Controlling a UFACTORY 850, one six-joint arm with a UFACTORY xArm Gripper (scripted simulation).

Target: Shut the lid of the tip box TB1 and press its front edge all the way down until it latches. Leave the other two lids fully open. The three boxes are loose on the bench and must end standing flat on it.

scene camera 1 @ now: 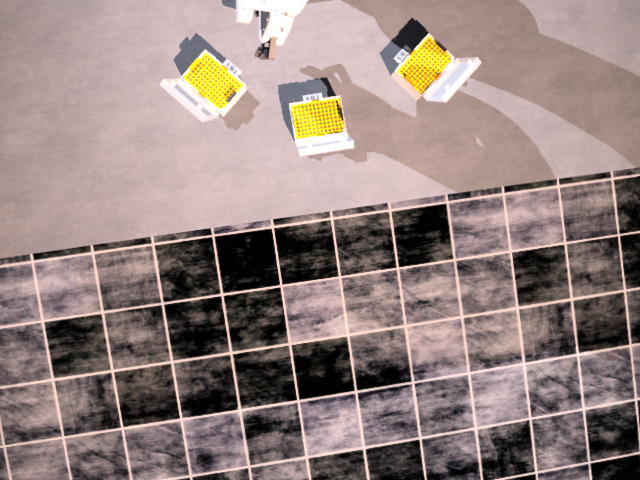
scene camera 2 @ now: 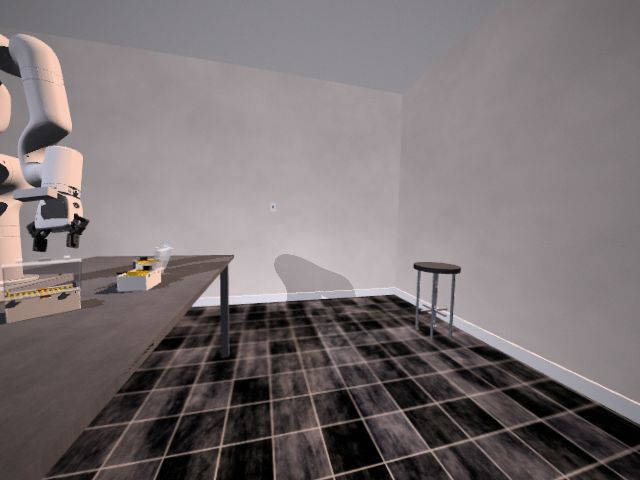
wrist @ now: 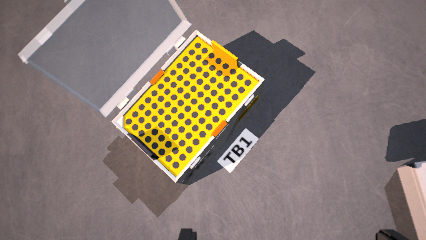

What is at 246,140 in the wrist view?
A label.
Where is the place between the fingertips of my gripper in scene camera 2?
56,249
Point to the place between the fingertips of my gripper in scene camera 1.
261,36
